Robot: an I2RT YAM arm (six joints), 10 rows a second.
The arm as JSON. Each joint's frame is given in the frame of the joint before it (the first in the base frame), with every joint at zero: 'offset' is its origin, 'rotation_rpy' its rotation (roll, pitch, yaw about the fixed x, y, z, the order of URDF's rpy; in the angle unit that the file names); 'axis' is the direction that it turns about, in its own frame. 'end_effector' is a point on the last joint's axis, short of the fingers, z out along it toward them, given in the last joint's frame.
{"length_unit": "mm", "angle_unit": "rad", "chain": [
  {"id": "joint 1", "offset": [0.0, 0.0, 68.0], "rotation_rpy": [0.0, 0.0, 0.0], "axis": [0.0, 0.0, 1.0]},
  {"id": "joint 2", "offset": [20.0, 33.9, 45.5], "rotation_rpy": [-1.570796, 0.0, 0.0], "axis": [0.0, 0.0, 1.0]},
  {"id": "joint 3", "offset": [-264.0, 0.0, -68.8], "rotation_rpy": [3.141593, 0.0, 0.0], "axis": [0.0, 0.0, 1.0]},
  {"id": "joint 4", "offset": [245.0, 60.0, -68.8], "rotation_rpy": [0.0, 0.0, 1.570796], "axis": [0.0, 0.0, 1.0]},
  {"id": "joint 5", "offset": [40.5, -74.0, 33.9], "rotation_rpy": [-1.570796, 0.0, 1.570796], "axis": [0.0, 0.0, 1.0]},
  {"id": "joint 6", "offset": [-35.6, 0.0, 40.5], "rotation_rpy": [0.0, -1.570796, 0.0], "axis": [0.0, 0.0, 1.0]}
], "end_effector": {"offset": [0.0, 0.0, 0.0], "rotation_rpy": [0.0, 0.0, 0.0]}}
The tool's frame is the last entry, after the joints.
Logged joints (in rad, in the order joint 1, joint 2, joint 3, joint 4, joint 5, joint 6), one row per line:
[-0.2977 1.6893 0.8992 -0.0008 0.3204 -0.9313]
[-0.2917 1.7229 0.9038 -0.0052 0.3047 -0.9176]
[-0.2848 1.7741 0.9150 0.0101 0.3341 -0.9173]
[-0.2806 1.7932 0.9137 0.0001 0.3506 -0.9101]
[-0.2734 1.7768 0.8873 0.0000 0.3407 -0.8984]
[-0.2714 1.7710 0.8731 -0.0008 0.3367 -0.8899]
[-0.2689 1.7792 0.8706 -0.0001 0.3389 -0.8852]
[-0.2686 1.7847 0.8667 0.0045 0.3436 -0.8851]
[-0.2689 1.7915 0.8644 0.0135 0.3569 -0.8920]
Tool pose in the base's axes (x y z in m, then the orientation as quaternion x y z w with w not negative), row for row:
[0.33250 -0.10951 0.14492 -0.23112 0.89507 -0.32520 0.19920]
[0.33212 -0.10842 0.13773 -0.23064 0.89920 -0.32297 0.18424]
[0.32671 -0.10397 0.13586 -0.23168 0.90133 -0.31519 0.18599]
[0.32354 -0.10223 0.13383 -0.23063 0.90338 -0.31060 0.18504]
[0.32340 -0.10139 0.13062 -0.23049 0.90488 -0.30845 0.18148]
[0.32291 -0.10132 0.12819 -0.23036 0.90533 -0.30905 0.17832]
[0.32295 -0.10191 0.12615 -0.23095 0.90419 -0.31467 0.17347]
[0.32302 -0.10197 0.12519 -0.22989 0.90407 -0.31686 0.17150]
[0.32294 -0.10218 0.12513 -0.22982 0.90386 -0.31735 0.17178]
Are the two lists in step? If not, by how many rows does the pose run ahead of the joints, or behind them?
The pose runs 2 rows ahead of the joints: the pose in row i belongs to the joints in row i + 2.
